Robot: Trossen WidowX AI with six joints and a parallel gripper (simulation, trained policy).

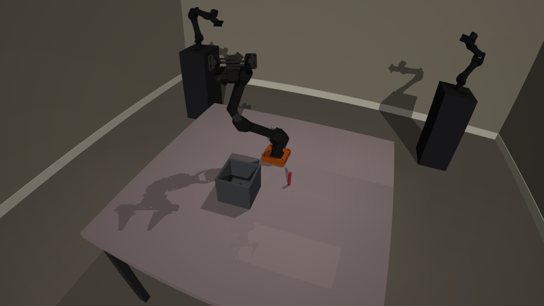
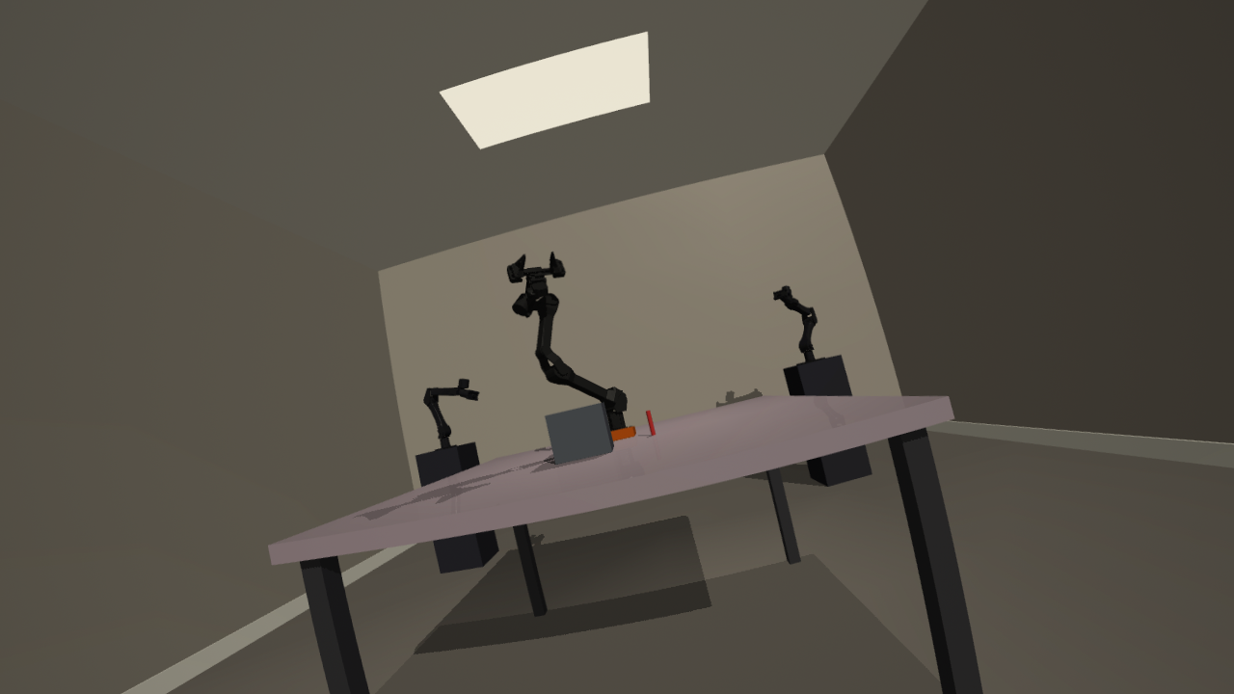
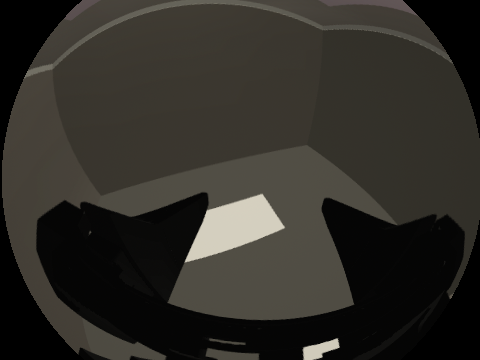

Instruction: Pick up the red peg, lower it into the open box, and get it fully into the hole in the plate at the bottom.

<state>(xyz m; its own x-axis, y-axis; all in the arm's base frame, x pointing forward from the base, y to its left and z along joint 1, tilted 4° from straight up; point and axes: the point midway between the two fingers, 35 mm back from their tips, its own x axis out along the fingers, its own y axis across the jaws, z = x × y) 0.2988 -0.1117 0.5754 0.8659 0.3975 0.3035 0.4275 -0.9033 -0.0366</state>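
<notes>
The red peg is 600 mm below my gripper tip, 220 mm to the left of it and 120 mm behind it. Round my gripper tip: grey plate 590 mm below, 20 mm ahead, 10 mm to the left.
</notes>
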